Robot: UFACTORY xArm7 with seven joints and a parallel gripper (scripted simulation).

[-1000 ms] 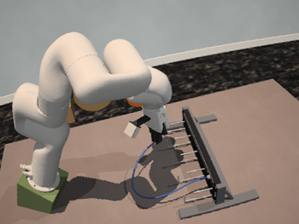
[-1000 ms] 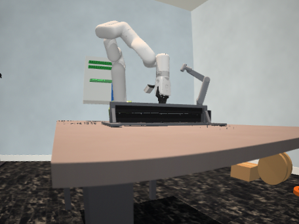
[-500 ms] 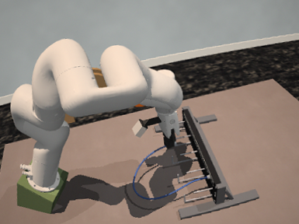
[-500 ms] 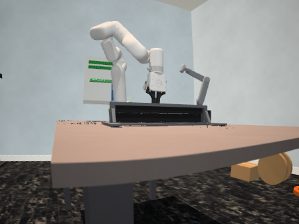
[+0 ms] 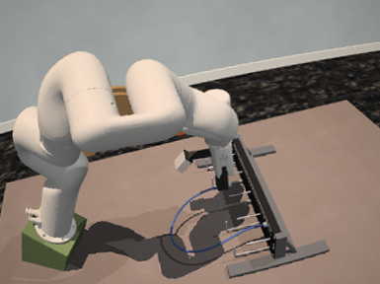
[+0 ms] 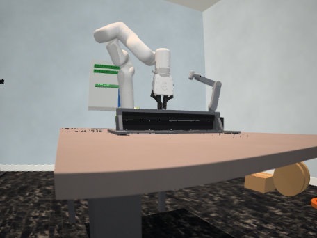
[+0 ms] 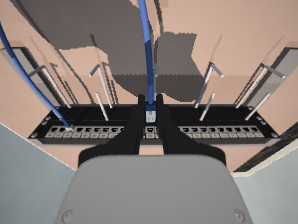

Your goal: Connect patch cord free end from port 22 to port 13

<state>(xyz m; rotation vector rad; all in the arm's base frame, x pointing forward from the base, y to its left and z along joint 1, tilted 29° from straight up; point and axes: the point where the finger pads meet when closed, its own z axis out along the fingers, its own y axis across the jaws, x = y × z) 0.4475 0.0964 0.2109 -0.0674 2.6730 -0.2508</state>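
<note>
My hand is 2 cm short of the cord plug and 1 cm above it.
</note>
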